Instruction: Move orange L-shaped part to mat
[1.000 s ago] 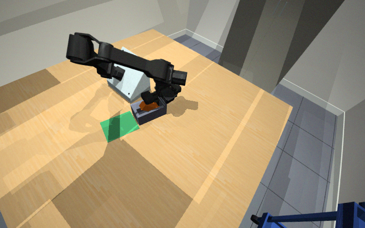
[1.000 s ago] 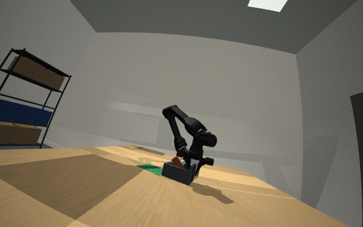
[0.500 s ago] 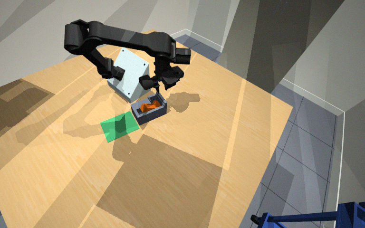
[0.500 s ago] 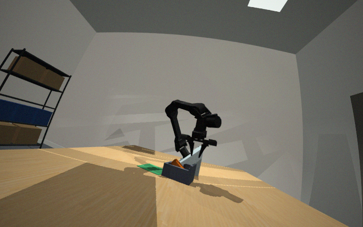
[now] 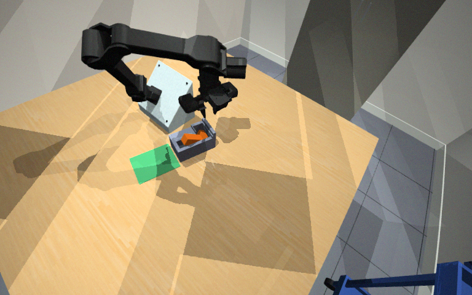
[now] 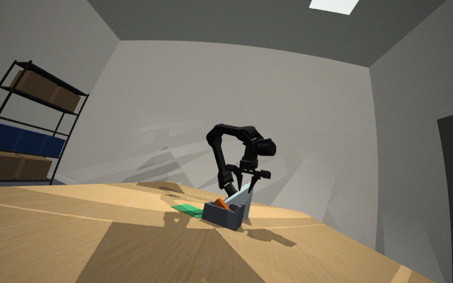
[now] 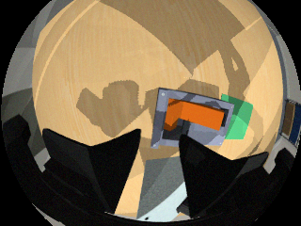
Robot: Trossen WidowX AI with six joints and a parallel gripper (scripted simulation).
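My gripper tip is 2 cm past the orange L-shaped part, 4 cm to the left of it and 10 cm above it. The rest, counted from my gripper tip: green mat 9 cm behind, 21 cm to the right, 16 cm below.
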